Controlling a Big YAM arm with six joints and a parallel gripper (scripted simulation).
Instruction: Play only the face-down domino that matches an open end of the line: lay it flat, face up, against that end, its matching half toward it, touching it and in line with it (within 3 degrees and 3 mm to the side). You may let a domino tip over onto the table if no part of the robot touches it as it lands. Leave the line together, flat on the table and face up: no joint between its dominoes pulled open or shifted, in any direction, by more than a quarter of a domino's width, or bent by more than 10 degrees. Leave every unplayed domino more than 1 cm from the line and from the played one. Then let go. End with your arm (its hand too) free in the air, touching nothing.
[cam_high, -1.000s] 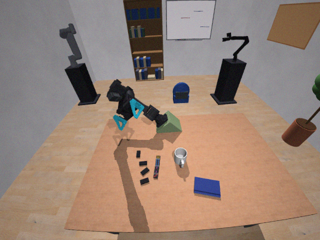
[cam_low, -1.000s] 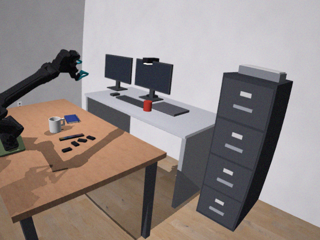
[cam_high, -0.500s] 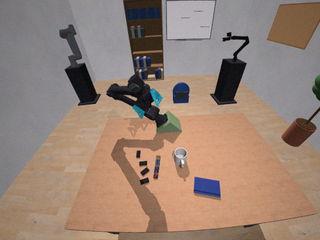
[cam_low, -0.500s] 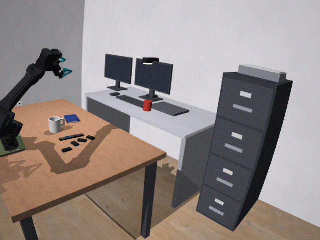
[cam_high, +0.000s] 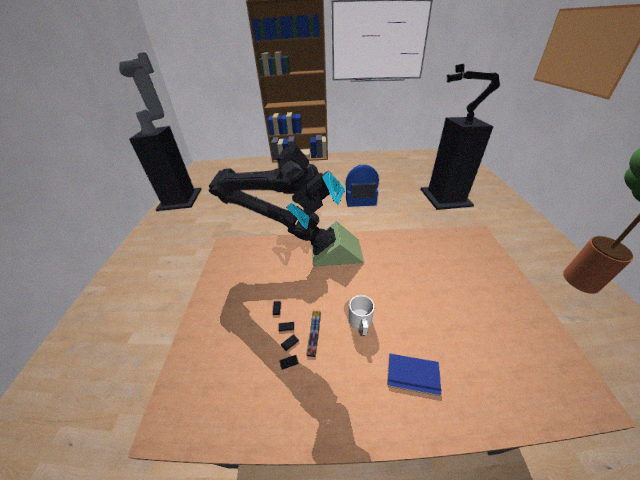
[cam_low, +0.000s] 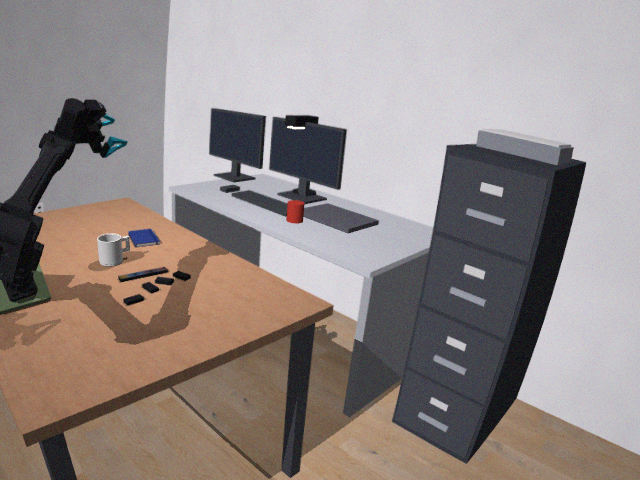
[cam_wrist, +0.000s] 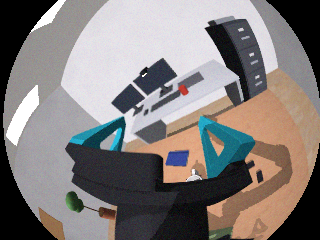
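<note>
My hand is 14 cm short of the domino, 13 cm to the left of it and 46 cm above it. The rest, counted from my hand: blue book 23 cm ahead, 25 cm to the left, 46 cm below.
</note>
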